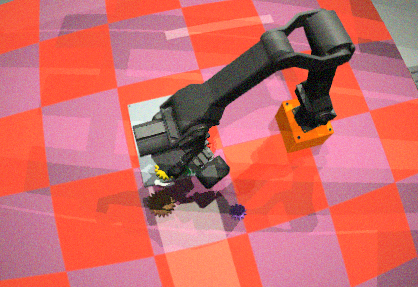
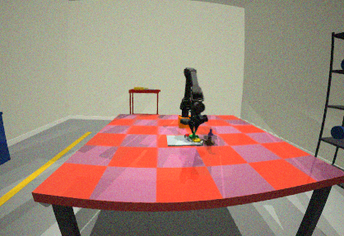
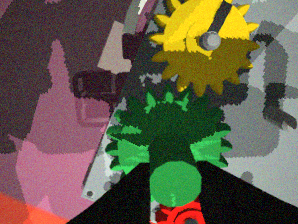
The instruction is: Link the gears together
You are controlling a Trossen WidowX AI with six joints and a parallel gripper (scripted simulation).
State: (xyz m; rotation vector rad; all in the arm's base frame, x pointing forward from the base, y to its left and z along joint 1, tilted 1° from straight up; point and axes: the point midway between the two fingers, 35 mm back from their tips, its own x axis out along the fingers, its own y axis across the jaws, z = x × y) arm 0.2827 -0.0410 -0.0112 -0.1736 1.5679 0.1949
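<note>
My gripper tip is now 1 cm above the dark green gear. From my gripper tip the other things lie so: red gear: 4 cm behind, 2 cm to the right, 2 cm below; then brown gear: 10 cm ahead, 6 cm to the left, 2 cm below; then yellow gear: 6 cm ahead, 2 cm below, 1 cm to the right.
</note>
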